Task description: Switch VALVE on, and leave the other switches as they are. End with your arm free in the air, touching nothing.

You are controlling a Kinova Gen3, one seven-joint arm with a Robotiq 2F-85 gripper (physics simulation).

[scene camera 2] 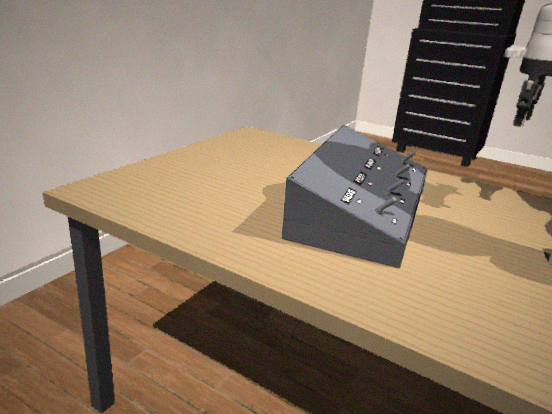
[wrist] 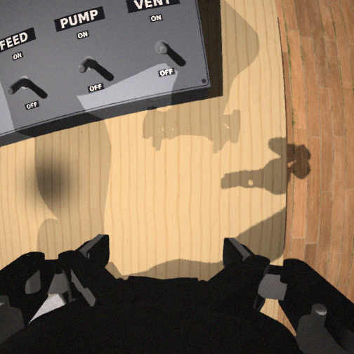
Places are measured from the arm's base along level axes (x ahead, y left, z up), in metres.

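Pixels of known places: gripper, fingertip midpoint: [scene camera 2: 521,122].
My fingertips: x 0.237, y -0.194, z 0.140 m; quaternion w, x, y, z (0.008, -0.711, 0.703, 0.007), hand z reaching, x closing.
Behind a point stands the place of what it marks.
The grey sloped switch panel [scene camera 2: 330,167] @[x 0.565, y 0.130, z 0.026 m] [wrist: 131,45] stands on the table. The VALVE lever [scene camera 2: 387,205] @[x 0.391, y 0.184, z 0.000 m] is nearest the camera in the scene view and leans toward its lower, OFF label; VALVE does not show in the wrist view. The FEED lever [scene camera 2: 398,187] @[x 0.414, y 0.067, z 0.002 m] [wrist: 18,85], PUMP lever [scene camera 2: 404,171] @[x 0.445, y -0.050, z 0.002 m] [wrist: 85,65] and VENT lever [scene camera 2: 410,157] @[x 0.473, y -0.166, z 0.001 m] [wrist: 161,48] lean the same way as VALVE in the scene view. My gripper [scene camera 2: 520,120] @[x 0.237, y -0.194, z 0.140 m] [wrist: 166,248] is open and empty, in the air beyond the panel's lever side, touching nothing.
The wooden table [scene camera 2: 165,190] @[x 0.969, y 0.286, z -0.106 m] [wrist: 150,200] carries the panel; its edge with wooden floor [wrist: 320,100] beyond shows at the right of the wrist view. A black drawer cabinet [scene camera 2: 442,90] stands behind the table. A grey wall [scene camera 2: 175,75] runs along the left.
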